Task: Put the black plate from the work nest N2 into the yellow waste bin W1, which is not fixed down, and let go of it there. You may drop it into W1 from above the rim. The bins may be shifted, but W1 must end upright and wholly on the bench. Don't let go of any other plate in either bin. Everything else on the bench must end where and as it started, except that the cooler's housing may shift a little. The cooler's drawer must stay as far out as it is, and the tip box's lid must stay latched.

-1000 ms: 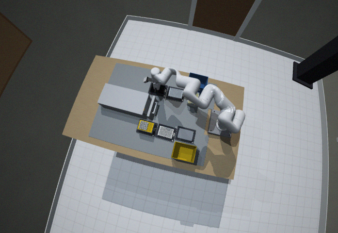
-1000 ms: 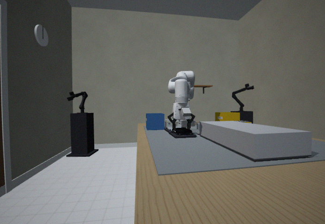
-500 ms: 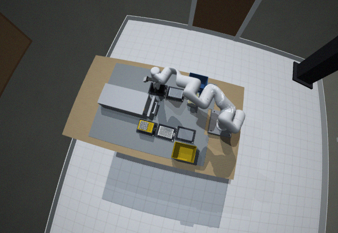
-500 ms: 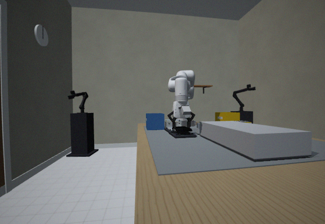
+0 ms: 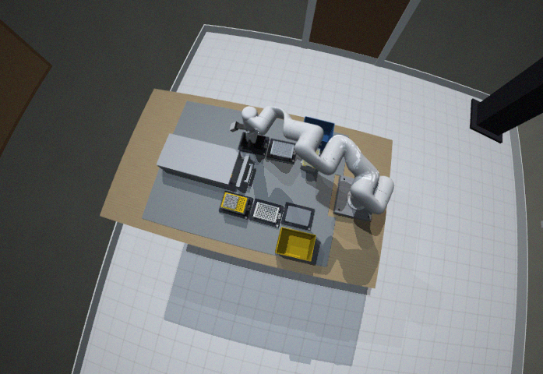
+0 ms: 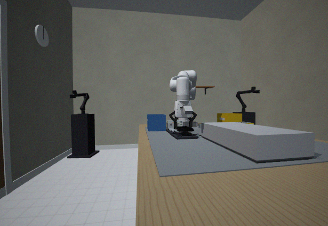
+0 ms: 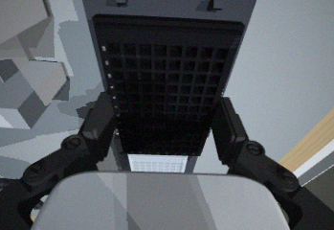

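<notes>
My hand is 50 mm above the nest. Also, from my hand: drawer: 90 mm ahead, 210 mm to the left, 30 mm below; then grey cooler: 160 mm ahead, 220 mm to the left, 30 mm below; then black plate: 10 mm below.
</notes>
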